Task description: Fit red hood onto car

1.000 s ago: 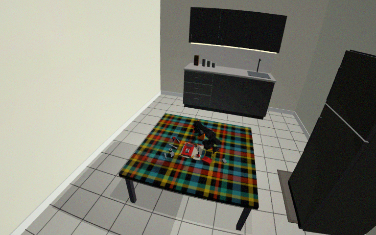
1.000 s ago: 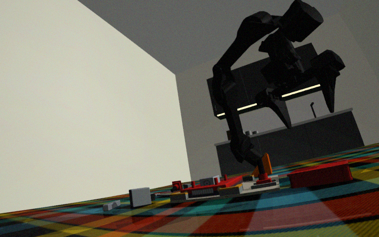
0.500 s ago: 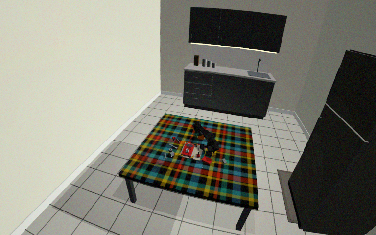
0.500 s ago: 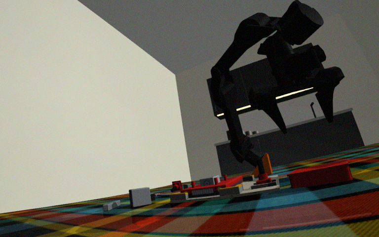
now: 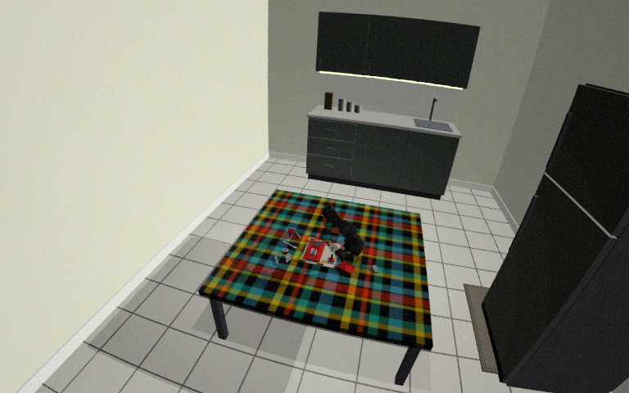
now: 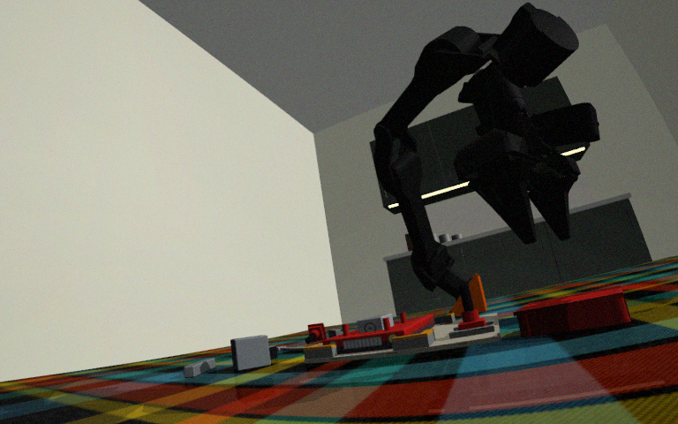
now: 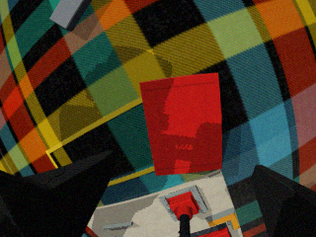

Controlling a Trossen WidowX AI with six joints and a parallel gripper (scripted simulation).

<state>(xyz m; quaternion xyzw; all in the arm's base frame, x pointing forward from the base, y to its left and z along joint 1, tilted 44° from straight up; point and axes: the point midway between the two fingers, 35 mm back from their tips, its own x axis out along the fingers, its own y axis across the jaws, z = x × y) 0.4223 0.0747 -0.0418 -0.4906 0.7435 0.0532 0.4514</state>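
The red hood lies 7 cm below my gripper tip. From my gripper tip the other things lie so: white jig plate: 19 cm to the right, 12 cm behind, 7 cm below; grey engine block: 22 cm to the right, 9 cm behind, 6 cm below.
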